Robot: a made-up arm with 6 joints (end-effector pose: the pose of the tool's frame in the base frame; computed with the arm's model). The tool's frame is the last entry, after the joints. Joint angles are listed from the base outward.
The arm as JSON. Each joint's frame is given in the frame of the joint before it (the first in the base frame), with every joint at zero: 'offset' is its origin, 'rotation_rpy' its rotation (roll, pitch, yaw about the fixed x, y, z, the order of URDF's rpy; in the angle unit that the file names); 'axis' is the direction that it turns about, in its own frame. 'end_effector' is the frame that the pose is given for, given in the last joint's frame.
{
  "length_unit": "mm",
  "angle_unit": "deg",
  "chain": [
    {
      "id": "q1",
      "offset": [
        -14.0,
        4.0,
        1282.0
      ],
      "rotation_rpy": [
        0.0,
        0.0,
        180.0
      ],
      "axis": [
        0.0,
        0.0,
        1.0
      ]
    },
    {
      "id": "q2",
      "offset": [
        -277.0,
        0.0,
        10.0
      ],
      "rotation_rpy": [
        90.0,
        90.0,
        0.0
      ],
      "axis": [
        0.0,
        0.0,
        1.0
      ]
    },
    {
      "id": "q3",
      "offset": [
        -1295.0,
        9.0,
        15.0
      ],
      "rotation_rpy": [
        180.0,
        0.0,
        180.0
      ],
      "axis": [
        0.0,
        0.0,
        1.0
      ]
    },
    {
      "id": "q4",
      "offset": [
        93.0,
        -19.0,
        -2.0
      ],
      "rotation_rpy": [
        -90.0,
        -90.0,
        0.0
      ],
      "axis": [
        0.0,
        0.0,
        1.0
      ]
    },
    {
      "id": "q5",
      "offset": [
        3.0,
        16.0,
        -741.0
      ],
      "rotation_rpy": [
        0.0,
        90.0,
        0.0
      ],
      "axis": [
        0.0,
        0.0,
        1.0
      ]
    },
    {
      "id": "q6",
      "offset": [
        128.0,
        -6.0,
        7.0
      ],
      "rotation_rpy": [
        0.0,
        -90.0,
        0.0
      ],
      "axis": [
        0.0,
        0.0,
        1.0
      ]
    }
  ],
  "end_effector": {
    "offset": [
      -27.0,
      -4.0,
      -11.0
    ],
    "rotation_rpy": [
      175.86,
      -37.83,
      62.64
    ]
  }
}
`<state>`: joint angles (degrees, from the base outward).
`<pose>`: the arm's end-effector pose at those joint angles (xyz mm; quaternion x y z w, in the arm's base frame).
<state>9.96 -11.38 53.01 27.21 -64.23 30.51</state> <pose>359.8 41.7 3272.9 0.4200 0.0275 0.8879 0.1859</pose>
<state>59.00 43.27 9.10 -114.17 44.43 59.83</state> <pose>1030.7 1614.5 1792.4 -0.6722 0.3957 -0.6248 0.0349</pose>
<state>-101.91 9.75 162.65 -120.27 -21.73 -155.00</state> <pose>112.4 327.6 2906.6 -0.5112 0.5941 -0.0845 0.6153</pose>
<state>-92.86 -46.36 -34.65 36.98 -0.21 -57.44</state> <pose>17.8 -189.0 2471.6 -0.0485 -0.4939 0.7280 0.4730</pose>
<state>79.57 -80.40 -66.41 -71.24 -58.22 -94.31</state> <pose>-147.1 -163.6 1759.3 -0.8351 0.3865 0.3883 0.0490</pose>
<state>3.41 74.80 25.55 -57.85 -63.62 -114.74</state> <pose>2068.4 220.1 1020.3 0.1462 -0.8269 -0.4159 0.3493</pose>
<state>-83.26 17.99 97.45 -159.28 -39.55 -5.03</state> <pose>91.5 -644.7 3405.8 -0.0831 0.2147 -0.5995 0.7665</pose>
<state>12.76 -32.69 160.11 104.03 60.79 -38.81</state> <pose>-1237.6 -118.7 2150.6 -0.8252 0.1757 0.2955 0.4481</pose>
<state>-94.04 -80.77 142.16 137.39 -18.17 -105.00</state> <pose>119.5 1586.1 800.2 0.7525 -0.6516 -0.0410 0.0867</pose>
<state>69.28 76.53 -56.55 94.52 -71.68 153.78</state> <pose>467.4 993.4 930.8 0.5160 -0.2427 0.7935 0.2126</pose>
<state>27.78 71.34 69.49 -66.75 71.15 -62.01</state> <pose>2073.3 967.0 1848.3 0.2387 0.7658 -0.2635 0.5358</pose>
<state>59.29 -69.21 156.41 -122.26 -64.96 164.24</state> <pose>-851.6 -1145.5 1078.5 -0.8543 -0.2541 -0.0753 0.4471</pose>
